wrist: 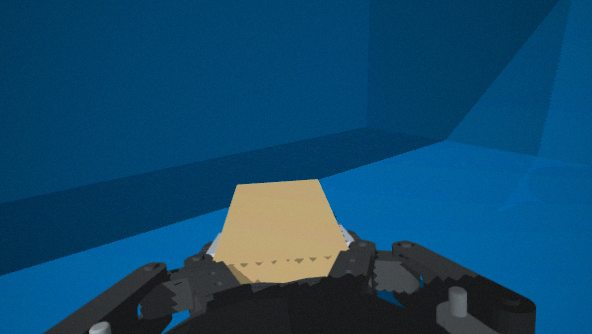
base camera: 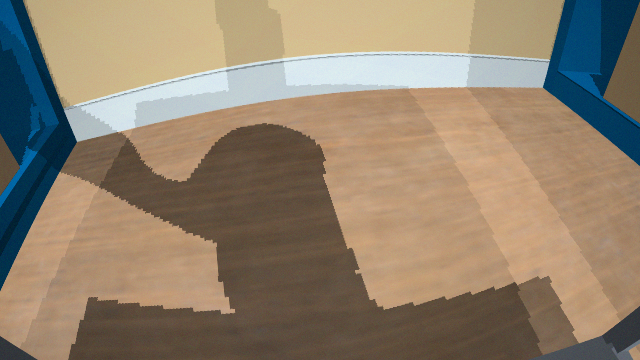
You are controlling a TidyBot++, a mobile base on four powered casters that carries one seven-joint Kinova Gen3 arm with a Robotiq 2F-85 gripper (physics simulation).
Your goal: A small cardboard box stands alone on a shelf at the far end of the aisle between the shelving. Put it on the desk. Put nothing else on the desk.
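Places are measured from the arm's base along level axes (x ahead, y left, z up), in metres.
Where they show: gripper, fingertip midpoint: [wrist: 281, 243].
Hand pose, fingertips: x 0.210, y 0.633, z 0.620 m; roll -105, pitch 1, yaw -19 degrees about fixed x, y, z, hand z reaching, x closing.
Things, the pixels of their top centre, and the offset from my fingertips. "spot": a spot on its surface instead. Level surfaces: height alone.
- small cardboard box, middle of its top: [wrist: 278, 210] 0.002 m right, 0.001 m back, 0.025 m up
- blue shelf board, its level: 0.026 m down
- shelf's blue back panel, surface spot: [wrist: 175, 90] spot: 0.310 m left, 0.042 m back, 0.088 m up
- wooden floor, its level: 1.017 m down
The small cardboard box [wrist: 279, 220] is tan and sits between the fingers at the lower middle of the wrist view, over the blue shelf board [wrist: 490, 220]. My gripper [wrist: 281, 243] is shut on the box, with one finger against each of its left and right sides. The near lower part of the box is hidden behind the gripper's dark body. Whether the box's underside touches the shelf cannot be seen. The desk does not show in either view.
The shelf's blue back panel [wrist: 175, 90] and a blue side panel [wrist: 420, 60] stand behind the box. In the base view, blue shelving posts [base camera: 50, 90] [base camera: 555, 65] stand at left and right, with a tan wall [base camera: 375, 25] ahead beyond the wooden floor [base camera: 400, 225].
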